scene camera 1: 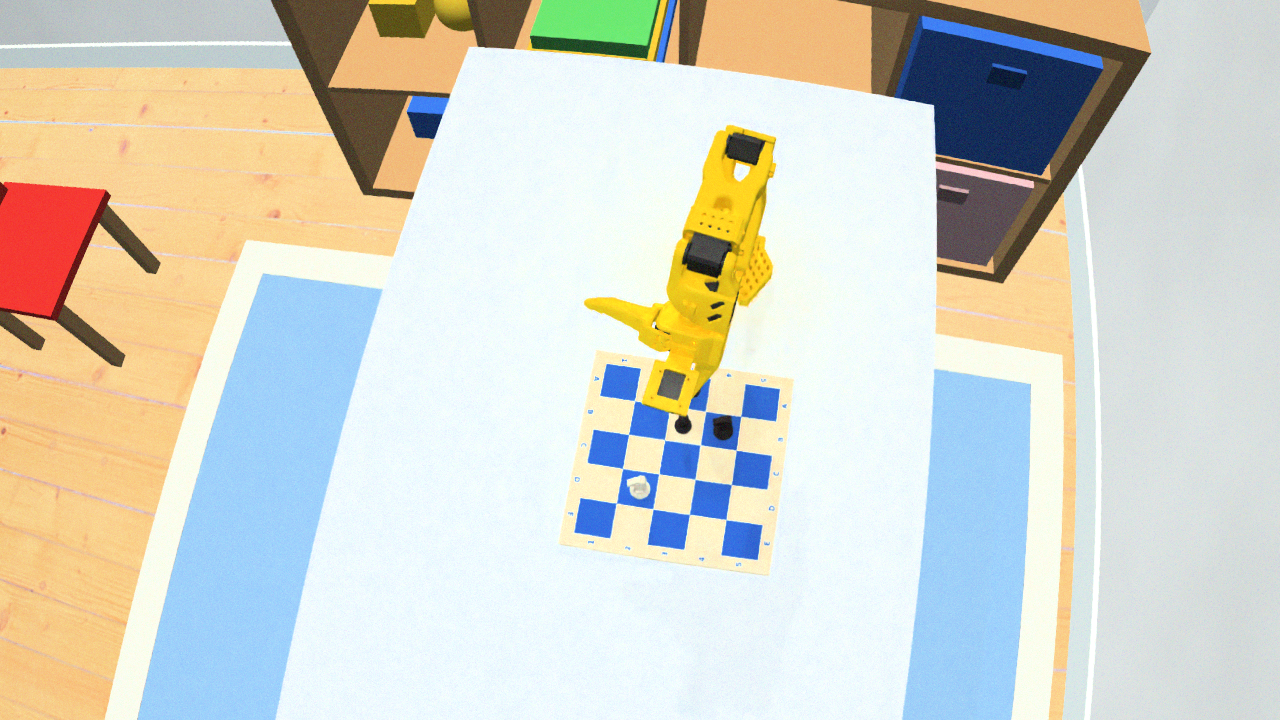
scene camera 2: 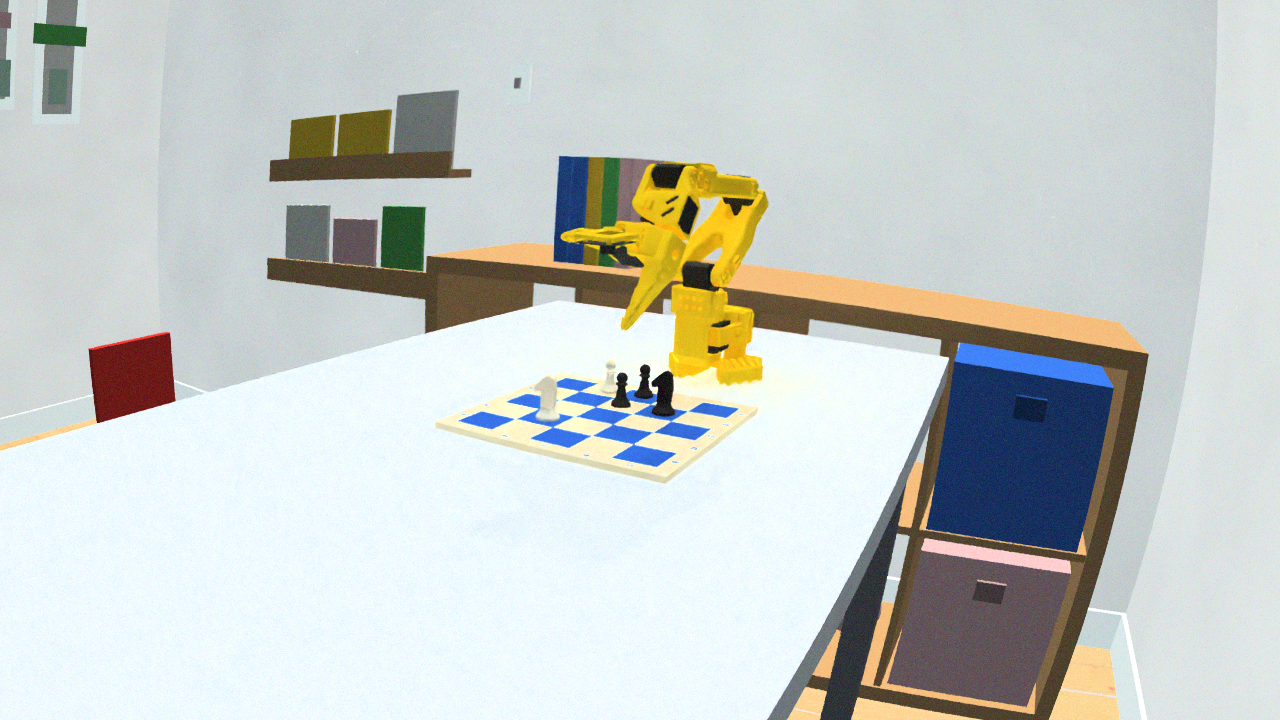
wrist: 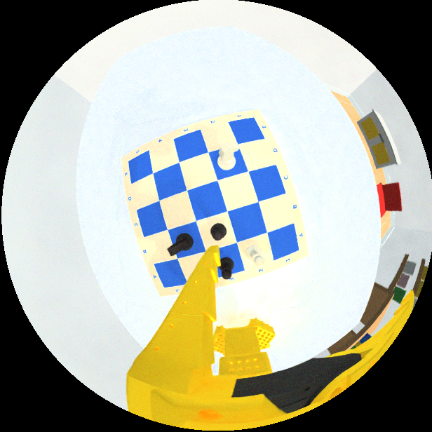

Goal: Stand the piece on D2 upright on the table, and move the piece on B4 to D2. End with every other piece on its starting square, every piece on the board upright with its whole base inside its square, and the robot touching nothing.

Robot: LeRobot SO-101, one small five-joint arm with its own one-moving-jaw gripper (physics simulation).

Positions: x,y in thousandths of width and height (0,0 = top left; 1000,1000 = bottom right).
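There is a chessboard (scene camera 2: 494,613), 0.69 m from the lens. I see a white knight (scene camera 2: 428,535) at 0.73 m from the lens, and a black knight (scene camera 2: 520,533) is 0.76 m from the lens.
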